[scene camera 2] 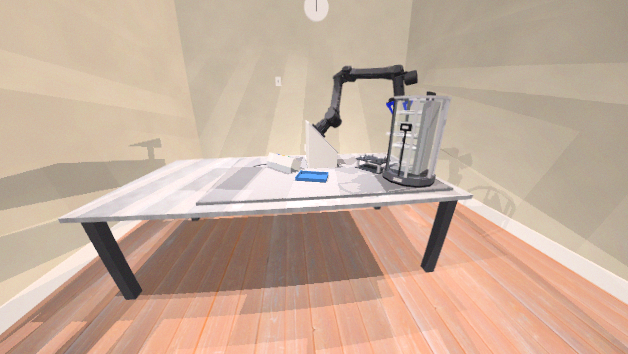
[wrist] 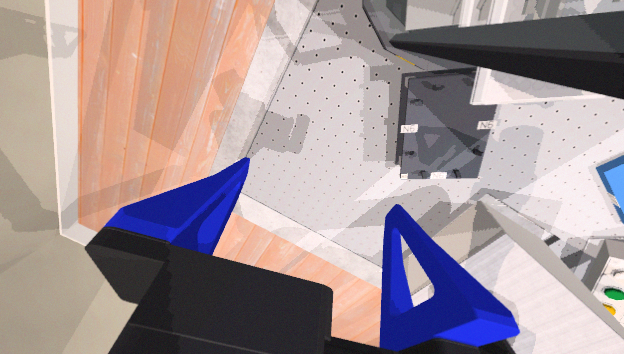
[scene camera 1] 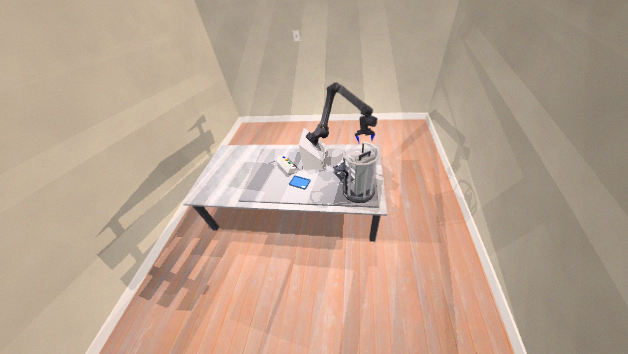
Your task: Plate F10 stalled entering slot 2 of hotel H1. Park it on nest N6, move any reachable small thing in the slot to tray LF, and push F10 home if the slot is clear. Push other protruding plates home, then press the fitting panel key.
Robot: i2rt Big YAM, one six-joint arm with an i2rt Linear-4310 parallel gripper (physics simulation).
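Frame: origin at the arm's base, x left, y down, z back, level; metres.
Seen in the pictures: gripper, between the fingertips: (scene camera 2: 400, 114) (wrist: 322, 188); arm's base, origin of its link: (scene camera 2: 317, 131) (scene camera 1: 311, 139).
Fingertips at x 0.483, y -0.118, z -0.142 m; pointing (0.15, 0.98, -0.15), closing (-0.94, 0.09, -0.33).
Pixels of each thing's top centre, then the offset from my fingertips to it. "*": a spot on its surface instead.
- Hotel H1, a spot on its surface: (scene camera 2: 409, 180) * dy +0.278, dx -0.056, dz -0.332 m
- pale plate edge, a spot on its surface: (wrist: 540, 90) * dy +0.082, dx -0.091, dz -0.132 m
- Nest N6, centre of its top: (wrist: 449, 136) (scene camera 2: 373, 156) (scene camera 1: 343, 168) dy +0.233, dx -0.155, dz -0.066 m
- blue tray, centre of its top: (scene camera 2: 312, 174) (scene camera 1: 299, 181) dy +0.291, dx -0.507, dz -0.223 m
- key panel, centre of its top: (scene camera 2: 283, 154) (scene camera 1: 285, 161) dy +0.225, dx -0.685, dz -0.065 m
Hotel H1 (scene camera 1: 359, 198) (scene camera 2: 409, 180) is a tall round rack with a dark base at the table's right end. White plates (scene camera 2: 392, 134) show at its slots, at least one sticking out towards the arm side. A pale plate edge (wrist: 540, 90) shows beneath a long dark bar in the wrist view. Plate labels are unreadable, so F10 cannot be told apart. Nest N6 (wrist: 442, 112) (scene camera 2: 371, 161) is dark, labelled and bears no plate in the part that shows. My gripper (scene camera 1: 365, 141) (scene camera 2: 399, 110) (wrist: 322, 188) is open and empty, high by the hotel's top. No small thing in slot 2 is visible.
The blue tray (scene camera 1: 299, 182) (scene camera 2: 312, 176) (wrist: 616, 182) lies left of the nest. The key panel (scene camera 1: 287, 164) (scene camera 2: 282, 163) stands farther left; its green key (wrist: 614, 293) shows in the wrist view. The arm's white mount (scene camera 1: 312, 153) (scene camera 2: 320, 150) stands behind the tray.
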